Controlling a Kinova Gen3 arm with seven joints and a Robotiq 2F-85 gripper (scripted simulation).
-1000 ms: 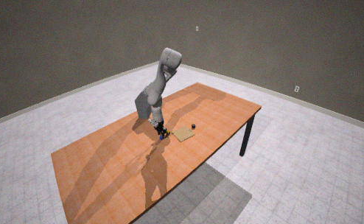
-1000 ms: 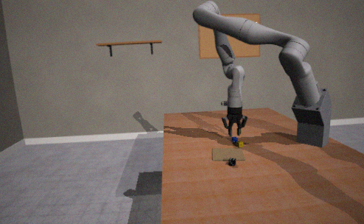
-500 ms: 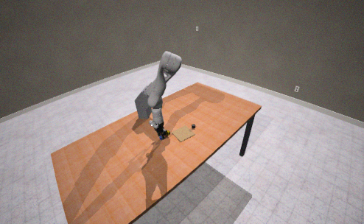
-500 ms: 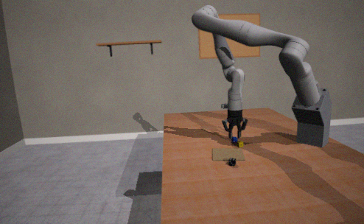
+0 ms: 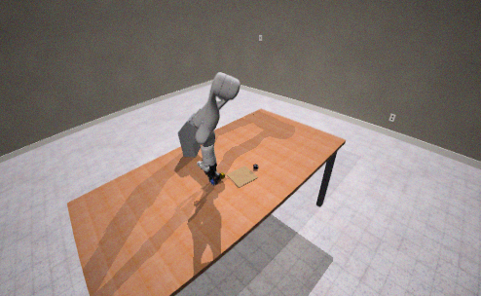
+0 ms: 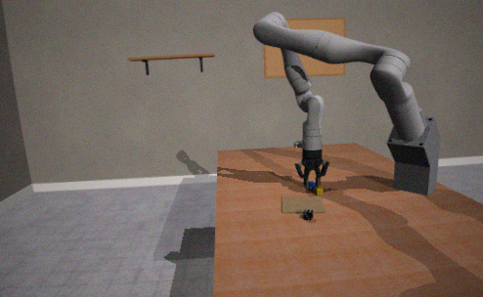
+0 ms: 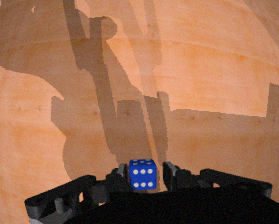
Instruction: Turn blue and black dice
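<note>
My gripper is now 10 mm above the blue die. Round my hand: yellow die (70 mm to the left, 10 mm below, 10 mm behind); tan mat (170 mm to the left, 60 mm ahead, 20 mm below); black die (280 mm to the left, 60 mm ahead, 10 mm below).
</note>
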